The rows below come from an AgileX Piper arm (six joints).
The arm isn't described. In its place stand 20 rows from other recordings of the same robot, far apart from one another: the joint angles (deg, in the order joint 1, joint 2, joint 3, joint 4, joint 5, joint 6), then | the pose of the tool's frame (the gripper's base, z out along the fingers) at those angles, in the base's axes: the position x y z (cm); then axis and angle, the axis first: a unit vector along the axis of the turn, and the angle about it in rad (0 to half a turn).
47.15 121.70 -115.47 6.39 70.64 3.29 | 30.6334, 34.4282, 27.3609, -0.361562, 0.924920, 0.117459, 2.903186
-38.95 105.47 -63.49 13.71 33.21 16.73 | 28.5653, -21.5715, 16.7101, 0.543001, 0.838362, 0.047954, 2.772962
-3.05 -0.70 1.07 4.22 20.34 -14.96 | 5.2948, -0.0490, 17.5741, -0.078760, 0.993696, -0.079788, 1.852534
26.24 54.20 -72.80 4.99 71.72 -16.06 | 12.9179, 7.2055, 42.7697, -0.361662, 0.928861, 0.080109, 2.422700
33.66 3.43 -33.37 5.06 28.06 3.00 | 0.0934, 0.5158, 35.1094, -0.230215, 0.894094, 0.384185, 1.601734
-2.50 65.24 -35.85 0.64 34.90 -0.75 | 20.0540, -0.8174, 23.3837, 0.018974, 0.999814, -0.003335, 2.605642
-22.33 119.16 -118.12 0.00 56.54 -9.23 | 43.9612, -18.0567, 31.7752, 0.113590, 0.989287, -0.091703, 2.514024
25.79 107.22 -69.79 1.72 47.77 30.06 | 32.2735, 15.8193, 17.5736, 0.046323, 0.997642, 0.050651, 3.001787
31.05 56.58 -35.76 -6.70 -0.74 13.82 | 18.1380, 10.9360, 30.9066, -0.201610, 0.948680, 0.243637, 1.917548
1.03 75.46 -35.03 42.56 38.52 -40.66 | 21.6620, 4.2233, 20.3300, -0.097252, 0.973179, 0.208484, 2.715044
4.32 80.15 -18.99 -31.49 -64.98 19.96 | 22.3568, 6.0085, 21.8991, -0.243044, 0.917579, 0.314608, 1.593014
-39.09 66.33 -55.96 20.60 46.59 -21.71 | 19.3311, -12.7076, 32.8087, 0.228778, 0.973199, -0.023345, 2.407327
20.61 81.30 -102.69 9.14 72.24 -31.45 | 25.0872, 10.9054, 47.4814, -0.444164, 0.894698, 0.047267, 2.361079
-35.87 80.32 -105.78 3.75 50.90 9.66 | 23.0237, -16.0780, 52.2271, 0.387001, 0.914508, -0.117921, 1.946427
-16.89 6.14 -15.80 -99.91 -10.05 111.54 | 5.0241, 0.1094, 29.6342, 0.138798, 0.989950, 0.027082, 1.349483
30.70 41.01 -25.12 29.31 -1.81 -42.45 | 13.1774, 7.6605, 29.6921, -0.364611, 0.923263, 0.121014, 1.750882
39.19 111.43 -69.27 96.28 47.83 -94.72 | 27.1825, 30.8114, 20.6787, -0.446971, 0.730470, 0.516363, 2.547154
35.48 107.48 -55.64 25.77 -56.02 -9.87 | 33.9531, 20.1719, 22.2258, -0.057231, 0.977122, 0.204835, 1.506968
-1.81 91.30 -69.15 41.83 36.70 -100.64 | 34.9829, 2.5233, 29.1265, -0.592191, 0.804400, -0.047446, 2.299253
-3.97 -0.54 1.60 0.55 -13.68 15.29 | 5.2488, -0.3850, 22.5639, 0.171734, 0.975337, 0.138653, 1.277653
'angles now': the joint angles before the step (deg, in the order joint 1, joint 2, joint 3, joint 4, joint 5, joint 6). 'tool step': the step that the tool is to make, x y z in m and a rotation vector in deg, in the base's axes. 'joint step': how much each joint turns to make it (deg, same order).
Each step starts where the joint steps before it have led.
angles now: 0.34 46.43 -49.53 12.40 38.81 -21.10
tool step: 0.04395 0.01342 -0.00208 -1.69 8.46 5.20
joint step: 3.45 11.50 -7.02 -0.07 4.34 -1.50
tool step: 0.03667 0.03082 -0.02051 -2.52 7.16 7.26
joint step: 7.03 10.06 -3.64 -1.54 1.02 -0.06
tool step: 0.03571 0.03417 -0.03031 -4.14 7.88 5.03
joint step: 6.10 11.19 -4.44 -3.56 1.66 2.20
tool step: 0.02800 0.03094 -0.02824 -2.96 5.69 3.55
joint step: 4.10 9.70 -4.81 -1.66 1.36 1.22
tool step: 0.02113 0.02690 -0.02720 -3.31 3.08 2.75
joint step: 3.33 8.05 -4.17 -2.64 0.16 1.49
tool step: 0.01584 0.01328 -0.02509 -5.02 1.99 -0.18
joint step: 1.87 6.19 -3.06 -5.66 0.81 4.30
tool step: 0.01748 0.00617 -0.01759 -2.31 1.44 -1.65
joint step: 0.13 5.24 -3.79 -2.52 1.01 2.83
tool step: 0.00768 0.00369 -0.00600 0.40 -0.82 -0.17
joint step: 0.00 1.80 -1.22 -0.20 -1.47 0.39
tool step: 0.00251 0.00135 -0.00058 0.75 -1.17 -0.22
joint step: 0.00 0.24 -0.06 -0.04 -1.54 0.39
